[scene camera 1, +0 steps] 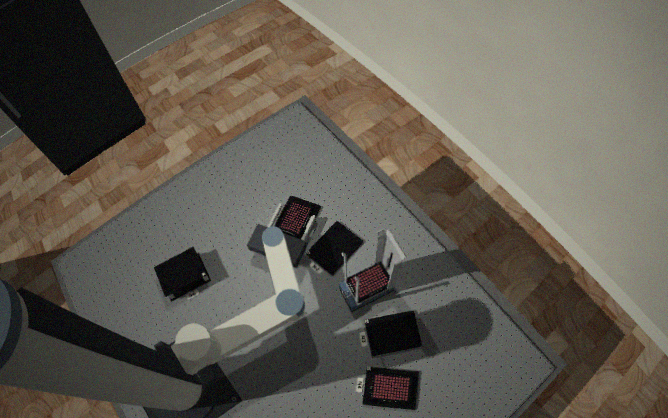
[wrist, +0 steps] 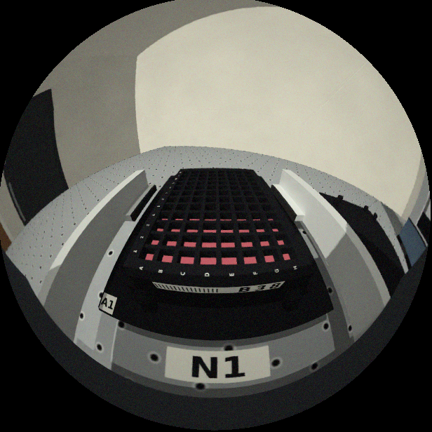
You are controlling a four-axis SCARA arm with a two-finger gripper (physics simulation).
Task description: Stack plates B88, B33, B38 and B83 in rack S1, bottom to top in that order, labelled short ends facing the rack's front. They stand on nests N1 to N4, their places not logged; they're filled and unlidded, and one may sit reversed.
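Places are measured from the arm's base along level axes (x back, y right, z up), in centimetres.
Where they show: gripper, fingertip midpoint: (scene camera 1: 297, 210).
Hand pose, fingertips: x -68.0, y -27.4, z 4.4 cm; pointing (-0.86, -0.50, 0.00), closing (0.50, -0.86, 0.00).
Things, the pixels of their centre, and the offset from my fingertips. "*": a spot on its surface instead. Level surfaces: height alone.
- Plate B38, body centre: (scene camera 1: 295, 217) dx +1.9, dy +1.5, dz -1.2 cm
- Rack S1, surface spot: (scene camera 1: 347, 295) * dx +5.8, dy +35.9, dz +1.8 cm
- N3, body centre: (scene camera 1: 393, 332) dx +1.6, dy +54.2, dz -2.0 cm
- black block, body centre: (scene camera 1: 181, 273) dx +46.5, dy -5.3, dz +0.4 cm
- perforated table, surface height: dz -3.1 cm
Plate B38 (scene camera 1: 297, 216) (wrist: 215, 245), black with red-filled wells, sits unlidded on nest N1 (wrist: 217, 322); its labelled short end faces the wrist camera. My gripper (scene camera 1: 294, 218) (wrist: 213, 176) is open, one finger along each long side of B38; gaps show between the pads and the plate. Rack S1 (scene camera 1: 347, 295) (wrist: 412, 240) has tall light uprights and a blue front. A filled plate (scene camera 1: 369, 281) lies low inside it, its label unreadable. Another filled plate (scene camera 1: 391, 387) sits on nest N4, its label also unreadable. Nests N2 (scene camera 1: 335, 247) and N3 (scene camera 1: 393, 333) show bare black tops.
A black block (scene camera 1: 181, 274) with a small tag stands on the left part of the perforated table (scene camera 1: 240, 180). N2 is close to the right finger, between N1 and the rack. The rack's uprights rise above its plate. A tall black cabinet (scene camera 1: 65, 75) stands beyond the table.
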